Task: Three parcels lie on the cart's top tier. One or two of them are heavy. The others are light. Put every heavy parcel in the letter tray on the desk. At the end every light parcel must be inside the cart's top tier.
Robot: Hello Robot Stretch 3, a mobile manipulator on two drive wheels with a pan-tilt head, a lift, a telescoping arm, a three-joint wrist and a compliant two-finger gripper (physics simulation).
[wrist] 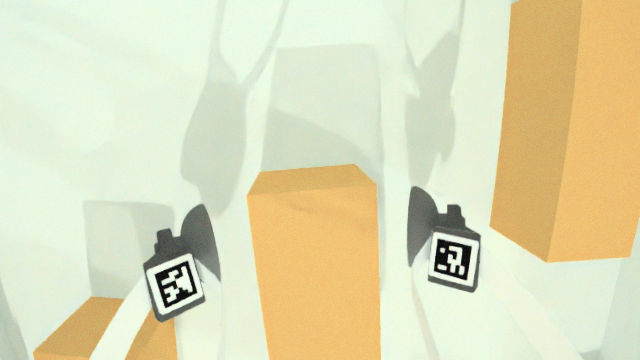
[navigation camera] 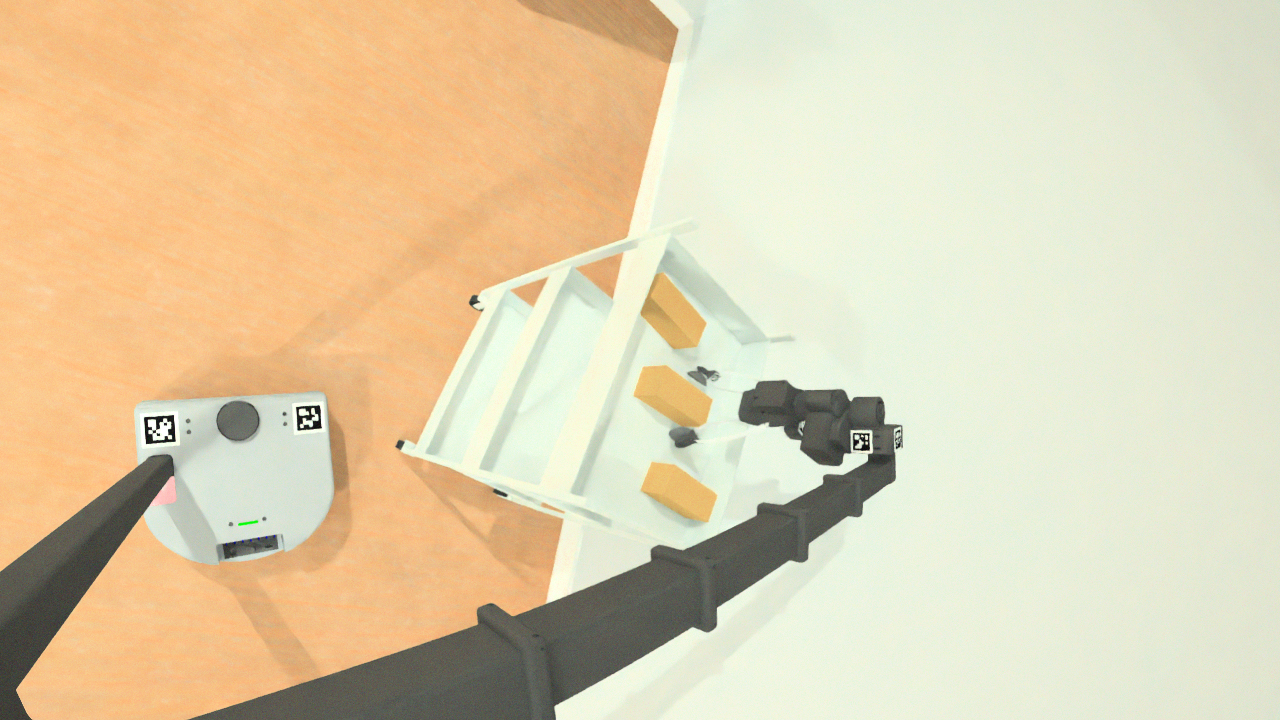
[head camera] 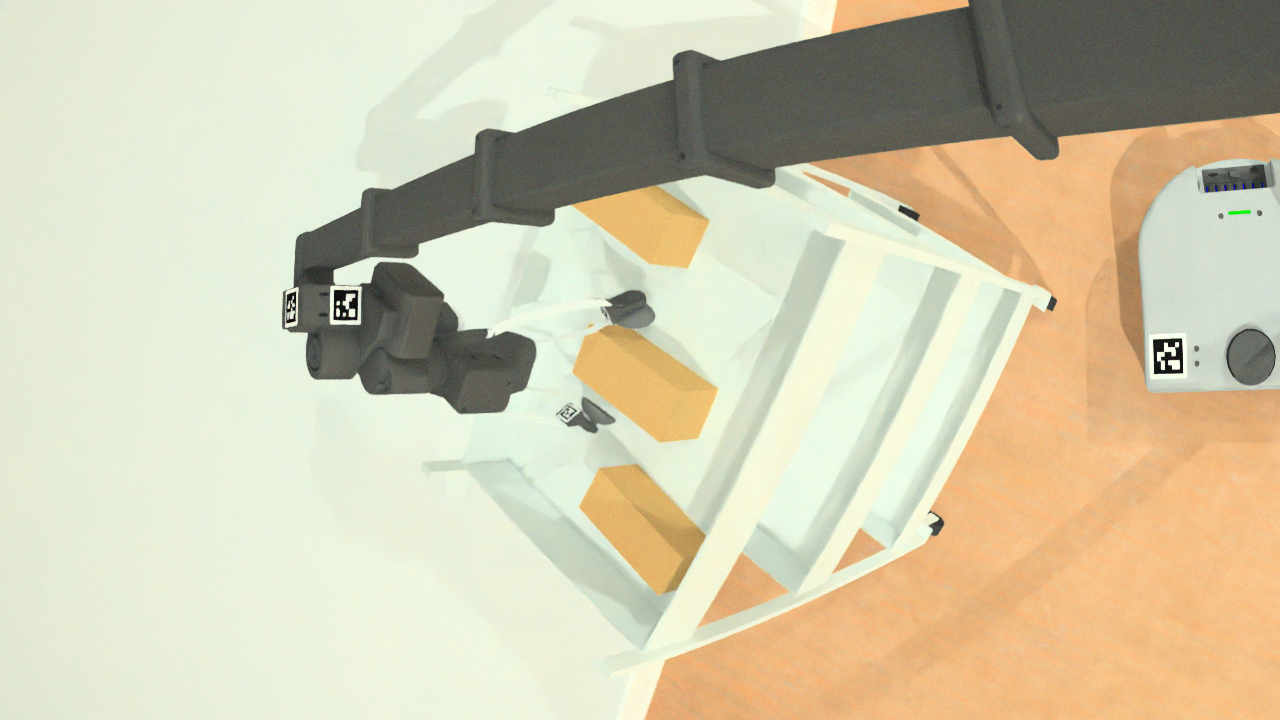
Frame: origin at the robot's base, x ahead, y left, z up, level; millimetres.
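Seen in the pictures: gripper, fingertip midpoint: (wrist: pixel 310 223) (head camera: pixel 629 363); robot's base at its link origin: (navigation camera: pixel 237 418) (head camera: pixel 1247 354).
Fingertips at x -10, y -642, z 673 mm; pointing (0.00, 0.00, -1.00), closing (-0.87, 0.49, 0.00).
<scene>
Pixels of each thing's top centre, then the offset from my fingertips to it. "spot": a spot on its surface instead. Level surfaces: height alone.
- white cart's top tier at a spot on its surface: (head camera: pixel 762 447) (navigation camera: pixel 612 367) spot: dx +73, dy +191, dz +46 mm
- middle parcel at its top centre: (wrist: pixel 323 330) (head camera: pixel 623 381) (navigation camera: pixel 686 397) dx +17, dy +32, dz +42 mm
- second parcel at its top centre: (head camera: pixel 628 532) (navigation camera: pixel 680 310) dx +159, dy +34, dz +42 mm
- third parcel at its top centre: (wrist: pixel 615 127) (head camera: pixel 617 207) (navigation camera: pixel 692 494) dx -145, dy +30, dz +42 mm
- wood floor at its surface level: dz -673 mm
Three orange box-shaped parcels lie in the white cart's top tier (head camera: pixel 762 447) (navigation camera: pixel 604 358). My gripper (head camera: pixel 614 361) (navigation camera: pixel 693 405) (wrist: pixel 310 223) is open, with one finger on each side of the middle parcel (head camera: pixel 644 385) (navigation camera: pixel 673 395) (wrist: pixel 317 280). A gap shows between each fingertip and this parcel in the wrist view. A second parcel (head camera: pixel 640 528) (navigation camera: pixel 673 311) (wrist: pixel 565 135) lies to the right in the wrist view. The third parcel (head camera: pixel 648 228) (navigation camera: pixel 678 492) (wrist: pixel 75 332) is partly hidden by the arm in the head view and by a finger in the wrist view. The letter tray and desk do not show.
My arm (head camera: pixel 581 152) (navigation camera: pixel 626 591) reaches over one end of the cart. Raised walls surround the top tier, and lower tiers show beneath it. My base (head camera: pixel 1199 295) (navigation camera: pixel 268 474) stands on the wood floor (head camera: pixel 1074 582) (navigation camera: pixel 313 134), apart from the cart.
</scene>
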